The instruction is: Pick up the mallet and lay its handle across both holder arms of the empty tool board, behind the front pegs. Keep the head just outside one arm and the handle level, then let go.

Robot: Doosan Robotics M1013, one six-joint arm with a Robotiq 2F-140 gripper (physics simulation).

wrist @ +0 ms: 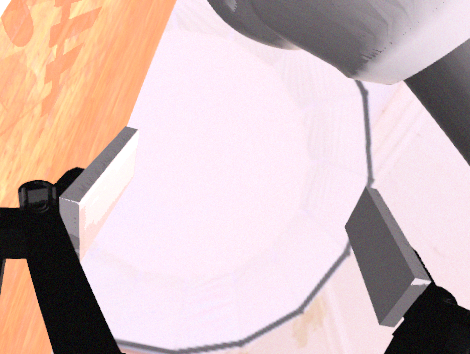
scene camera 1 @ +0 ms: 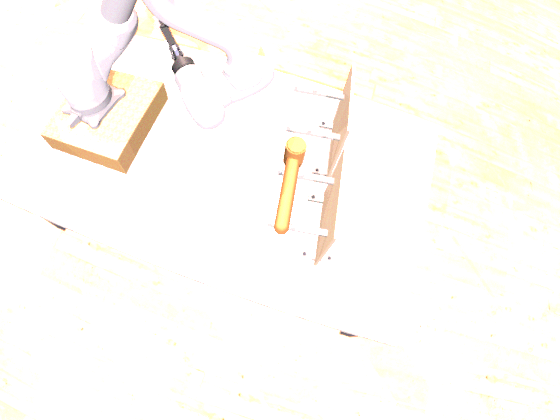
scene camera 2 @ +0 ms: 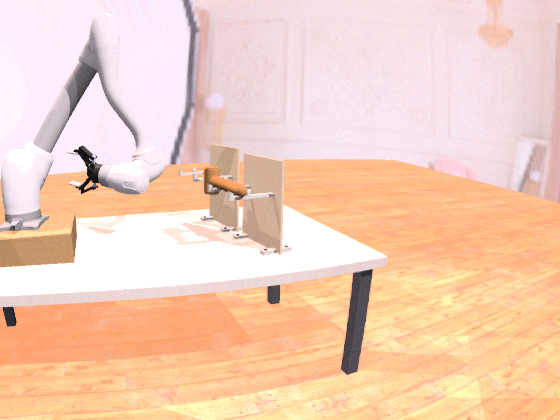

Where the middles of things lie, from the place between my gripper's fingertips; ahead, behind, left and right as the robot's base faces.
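Orange mallet (scene camera 1: 295, 148): 5 cm below my hand, 63 cm ahead of it, 30 cm to the right of it.
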